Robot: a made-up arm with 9 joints. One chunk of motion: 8 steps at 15 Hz.
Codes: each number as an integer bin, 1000 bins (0 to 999) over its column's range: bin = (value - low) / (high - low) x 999, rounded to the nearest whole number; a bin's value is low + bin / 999 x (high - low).
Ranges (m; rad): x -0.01..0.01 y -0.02..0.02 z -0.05..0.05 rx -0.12..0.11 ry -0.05..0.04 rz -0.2..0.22
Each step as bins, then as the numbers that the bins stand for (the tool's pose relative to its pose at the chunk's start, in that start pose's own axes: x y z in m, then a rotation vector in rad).
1 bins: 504 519 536 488 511 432
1 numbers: 0.0001 0.0008 0.0037 -0.0076 -0.0040 -0.0184
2 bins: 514 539 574 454 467 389
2 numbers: 0.0003 0.0016 0.0075 -0.0155 -0.0079 -0.0365
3 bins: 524 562 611 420 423 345
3 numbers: 0.0005 0.0025 0.0112 -0.0233 -0.0119 -0.0550
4 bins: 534 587 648 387 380 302
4 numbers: 0.0007 0.0035 0.0149 -0.0309 -0.0158 -0.0730
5 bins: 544 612 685 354 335 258
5 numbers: 0.0009 0.0045 0.0186 -0.0385 -0.0198 -0.0915
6 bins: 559 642 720 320 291 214
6 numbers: 0.0012 0.0057 0.0221 -0.0463 -0.0238 -0.1100
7 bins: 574 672 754 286 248 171
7 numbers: 0.0015 0.0069 0.0255 -0.0542 -0.0277 -0.1281
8 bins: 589 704 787 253 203 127
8 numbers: 0.0018 0.0082 0.0288 -0.0618 -0.0317 -0.1466
